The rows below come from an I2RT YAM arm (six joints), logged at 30 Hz.
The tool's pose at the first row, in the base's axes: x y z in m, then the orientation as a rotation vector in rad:
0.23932, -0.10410, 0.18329, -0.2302, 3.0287, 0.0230
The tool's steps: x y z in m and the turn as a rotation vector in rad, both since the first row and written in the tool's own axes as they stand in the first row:
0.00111, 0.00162, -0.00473, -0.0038, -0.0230, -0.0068
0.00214, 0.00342, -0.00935, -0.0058, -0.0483, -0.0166
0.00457, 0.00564, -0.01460, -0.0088, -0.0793, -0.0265
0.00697, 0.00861, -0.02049, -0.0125, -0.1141, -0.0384
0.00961, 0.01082, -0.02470, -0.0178, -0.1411, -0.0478
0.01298, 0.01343, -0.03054, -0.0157, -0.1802, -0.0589
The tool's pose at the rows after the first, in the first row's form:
0.23750, -0.10277, 0.18789, -0.2389, 3.0052, 0.0307
0.23574, -0.10125, 0.19239, -0.2515, 2.9789, 0.0355
0.23248, -0.09955, 0.19737, -0.2637, 2.9469, 0.0423
0.22906, -0.09710, 0.20300, -0.2781, 2.9108, 0.0503
0.22570, -0.09541, 0.20692, -0.2895, 2.8828, 0.0598
0.22140, -0.09347, 0.21240, -0.3013, 2.8421, 0.0595

